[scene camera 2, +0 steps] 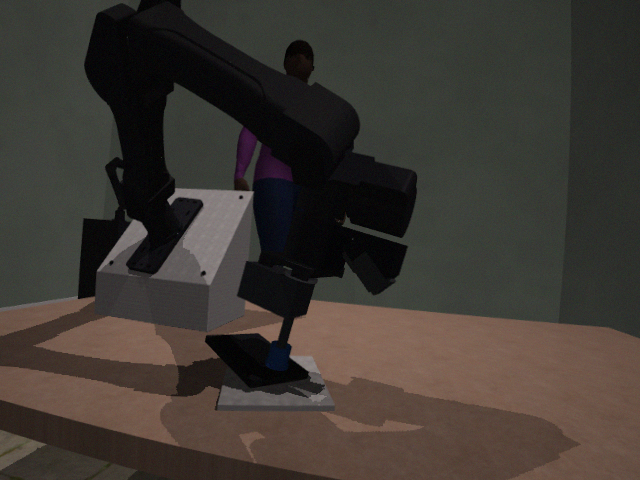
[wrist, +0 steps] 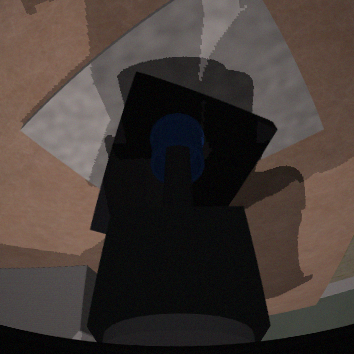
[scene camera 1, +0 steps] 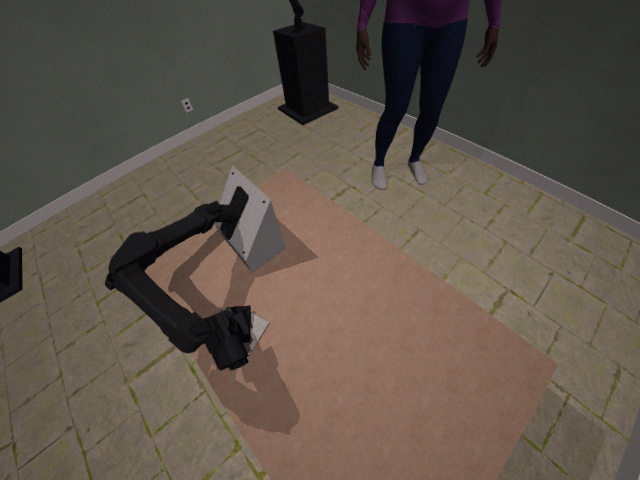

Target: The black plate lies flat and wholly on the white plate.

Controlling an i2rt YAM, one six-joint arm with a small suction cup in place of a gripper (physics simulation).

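Seen in the pictures: end effector, tool point: (scene camera 2: 273,372) (wrist: 177,129); arm's base, origin of the base link: (scene camera 2: 168,233) (scene camera 1: 234,213).
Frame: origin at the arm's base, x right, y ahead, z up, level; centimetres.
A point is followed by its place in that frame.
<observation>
The white plate (scene camera 1: 260,327) {y 35.4, x 14.7, z -16.2 cm} (scene camera 2: 273,400) {y 36.1, x 27.3, z -16.2 cm} (wrist: 290,85) {y 35.2, x 28.1, z -16.2 cm} lies flat on the tan table. My suction cup (scene camera 2: 277,364) (wrist: 177,131), blue on a dark stem, is shut on the black plate (scene camera 2: 240,357) {y 29.8, x 22.9, z -14.0 cm} (wrist: 227,145) {y 32.8, x 24.0, z -14.6 cm} and holds it low over the white plate. The black plate is tilted, its left side higher in scene camera 2, and its left corner sticks out past the white plate's left edge there. In the wrist view it is turned relative to the white plate. I cannot tell if a low corner touches. In scene camera 1 the arm hides the cup.
The tan table (scene camera 1: 392,330) {y 63.7, x -18.3, z -16.8 cm} (scene camera 2: 413,356) {y 50.4, x 2.0, z -16.8 cm} carries a pale wedge-shaped base block (scene camera 1: 266,240) {y 14.2, x -3.8, z -5.5 cm} (scene camera 2: 224,289) {y 14.5, x 0.6, z -9.8 cm} (wrist: 45,300) {y 14.5, x 0.8, z -12.0 cm} behind and left of the plates in scene camera 2. A person (scene camera 1: 423,93) (scene camera 2: 273,206) and a black pedestal (scene camera 1: 305,72) stand beyond the table.
</observation>
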